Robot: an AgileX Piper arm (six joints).
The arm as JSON. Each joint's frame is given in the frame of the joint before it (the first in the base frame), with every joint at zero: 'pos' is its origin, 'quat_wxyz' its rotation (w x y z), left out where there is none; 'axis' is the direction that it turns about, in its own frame. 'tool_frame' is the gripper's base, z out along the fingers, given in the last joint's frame.
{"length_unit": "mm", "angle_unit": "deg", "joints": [
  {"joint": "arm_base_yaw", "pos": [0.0, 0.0, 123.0], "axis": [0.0, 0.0, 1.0]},
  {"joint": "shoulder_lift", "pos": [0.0, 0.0, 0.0], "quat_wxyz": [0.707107, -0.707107, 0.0, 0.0], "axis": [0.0, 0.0, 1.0]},
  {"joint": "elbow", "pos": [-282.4, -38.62, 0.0], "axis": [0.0, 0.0, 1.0]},
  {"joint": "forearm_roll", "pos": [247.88, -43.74, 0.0], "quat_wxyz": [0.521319, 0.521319, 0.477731, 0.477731], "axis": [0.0, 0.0, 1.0]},
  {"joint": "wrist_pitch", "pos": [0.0, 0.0, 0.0], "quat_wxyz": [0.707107, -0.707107, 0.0, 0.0], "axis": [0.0, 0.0, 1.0]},
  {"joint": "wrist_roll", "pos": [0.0, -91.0, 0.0], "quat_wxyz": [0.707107, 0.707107, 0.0, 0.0], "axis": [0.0, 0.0, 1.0]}
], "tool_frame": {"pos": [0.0, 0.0, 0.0]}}
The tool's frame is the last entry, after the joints.
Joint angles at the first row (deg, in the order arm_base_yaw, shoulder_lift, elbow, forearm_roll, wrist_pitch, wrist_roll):
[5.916 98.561 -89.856 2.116 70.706 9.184]
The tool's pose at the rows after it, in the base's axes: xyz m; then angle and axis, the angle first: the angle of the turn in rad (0 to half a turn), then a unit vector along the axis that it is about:
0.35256 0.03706 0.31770 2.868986 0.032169 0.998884 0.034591
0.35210 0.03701 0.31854 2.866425 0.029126 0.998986 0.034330
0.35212 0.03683 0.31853 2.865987 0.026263 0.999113 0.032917
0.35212 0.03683 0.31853 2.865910 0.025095 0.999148 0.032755
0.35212 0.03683 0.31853 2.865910 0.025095 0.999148 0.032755
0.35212 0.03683 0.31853 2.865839 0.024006 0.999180 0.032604
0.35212 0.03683 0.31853 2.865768 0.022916 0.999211 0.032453
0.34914 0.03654 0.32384 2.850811 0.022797 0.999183 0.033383
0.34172 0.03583 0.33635 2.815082 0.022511 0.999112 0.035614
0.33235 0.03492 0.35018 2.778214 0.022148 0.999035 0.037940
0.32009 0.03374 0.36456 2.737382 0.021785 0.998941 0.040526
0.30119 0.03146 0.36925 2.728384 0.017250 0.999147 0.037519
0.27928 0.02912 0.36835 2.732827 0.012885 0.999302 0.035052
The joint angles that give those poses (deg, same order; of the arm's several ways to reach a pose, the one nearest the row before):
[5.518 98.059 -89.857 1.992 70.801 8.816]
[5.517 97.923 -89.857 1.992 70.801 8.468]
[5.517 97.924 -89.857 1.870 70.800 8.164]
[5.517 97.924 -89.857 1.870 70.800 8.030]
[5.517 97.924 -89.857 1.870 70.800 8.030]
[5.517 97.924 -89.857 1.870 70.800 7.905]
[5.517 97.924 -89.857 1.870 70.800 7.780]
[5.517 97.059 -89.854 1.870 70.799 7.780]
[5.518 94.997 -89.856 1.870 70.800 7.781]
[5.517 92.637 -89.856 1.870 71.030 7.779]
[5.517 89.750 -89.435 1.870 71.138 7.780]
[5.517 85.859 -86.126 1.567 71.256 7.307]
[5.516 81.467 -81.442 1.422 71.255 6.820]

